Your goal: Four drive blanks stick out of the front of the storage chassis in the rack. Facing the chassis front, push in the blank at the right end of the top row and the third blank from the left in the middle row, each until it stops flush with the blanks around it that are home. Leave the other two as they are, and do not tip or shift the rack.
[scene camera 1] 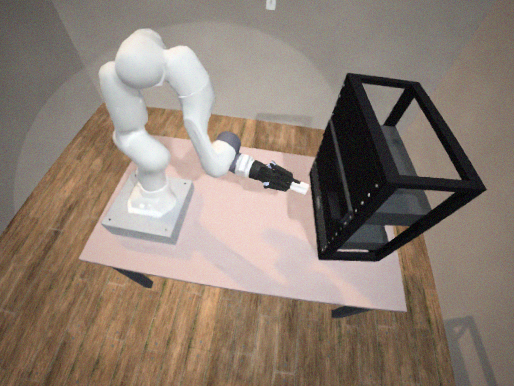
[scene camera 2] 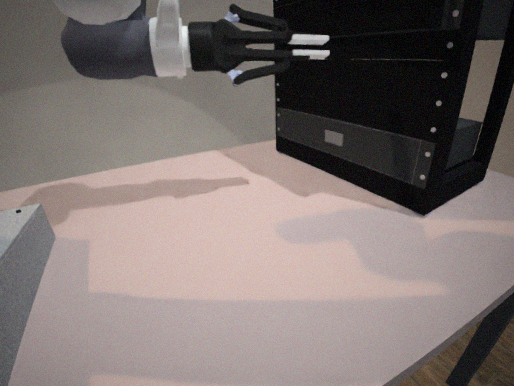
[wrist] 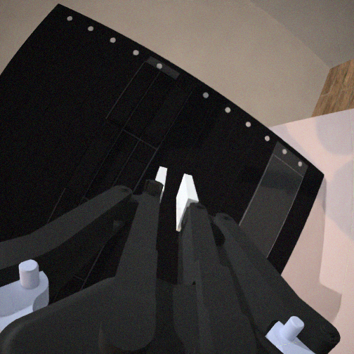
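Observation:
The black rack (scene camera 1: pixel 435 184) (scene camera 2: pixel 452 100) (wrist: pixel 240 150) stands upright on the table. In the wrist view, the dark storage chassis (wrist: pixel 170 71) has drive blanks (wrist: pixel 125 100) outlined by thin lines. It is too dark to tell how far each blank sticks out, and the gripper's fingers hide part of the rows. My gripper (scene camera 1: pixel 301 188) (scene camera 2: pixel 320 47) (wrist: pixel 171 183) is shut, with a narrow gap between its white fingertips and no object seen there. It points at the rack front. Contact with a blank cannot be made out.
A grey panel (scene camera 2: pixel 305 130) (wrist: pixel 265 215) with a light label in scene camera 2 spans the rack's lower front. The rack rests on the pinkish table (scene camera 1: pixel 240 225) (scene camera 2: pixel 175 250). The arm's grey base block (scene camera 1: pixel 145 231) (scene camera 2: pixel 30 270) stands at the opposite end.

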